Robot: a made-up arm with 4 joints.
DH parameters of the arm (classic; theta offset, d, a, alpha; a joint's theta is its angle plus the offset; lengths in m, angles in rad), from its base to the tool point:
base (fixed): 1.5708 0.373 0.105 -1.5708
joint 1: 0 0.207 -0.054 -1.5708
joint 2: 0 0.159 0.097 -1.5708
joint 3: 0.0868 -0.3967 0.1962 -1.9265
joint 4: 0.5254 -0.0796 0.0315 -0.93
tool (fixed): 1.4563 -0.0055 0 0
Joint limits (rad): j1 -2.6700..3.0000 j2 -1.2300..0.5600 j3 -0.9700..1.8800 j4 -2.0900..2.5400
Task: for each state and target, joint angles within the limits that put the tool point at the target. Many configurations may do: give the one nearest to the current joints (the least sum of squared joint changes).
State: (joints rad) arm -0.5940 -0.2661 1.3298 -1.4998
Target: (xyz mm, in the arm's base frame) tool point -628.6 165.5 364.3
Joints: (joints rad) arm -0.3708 -0.4258 0.8635 -1.6247
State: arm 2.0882 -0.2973 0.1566 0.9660
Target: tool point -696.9 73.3 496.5
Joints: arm 1.8828 -0.7415 0.7780 1.2169
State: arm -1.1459 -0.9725 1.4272 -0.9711
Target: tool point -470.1 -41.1 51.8
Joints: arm -1.3568 -1.2300 1.5787 -0.5796
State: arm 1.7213 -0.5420 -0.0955 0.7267
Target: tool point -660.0 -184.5 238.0
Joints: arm 1.4872 -0.2659 -0.3573 0.6766
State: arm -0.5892 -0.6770 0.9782 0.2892
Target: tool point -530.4 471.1 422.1
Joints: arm -0.5285 0.1751 0.3521 0.3220
